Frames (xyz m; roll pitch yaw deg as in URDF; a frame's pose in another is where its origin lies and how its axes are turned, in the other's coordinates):
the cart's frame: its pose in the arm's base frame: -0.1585 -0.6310 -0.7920 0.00 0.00 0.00
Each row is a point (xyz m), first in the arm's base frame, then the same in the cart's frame.
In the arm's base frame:
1: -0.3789 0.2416 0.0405
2: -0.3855 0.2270 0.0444
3: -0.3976 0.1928 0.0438
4: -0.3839 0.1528 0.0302
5: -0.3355 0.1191 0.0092
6: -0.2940 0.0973 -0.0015
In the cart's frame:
1: -0.2204 0.8726 0.8325
2: -0.2270 0.8580 0.8364
3: -0.2391 0.8238 0.8358
4: -0.2254 0.7838 0.8222
5: -0.1770 0.7501 0.8012
6: -0.1355 0.7283 0.7905

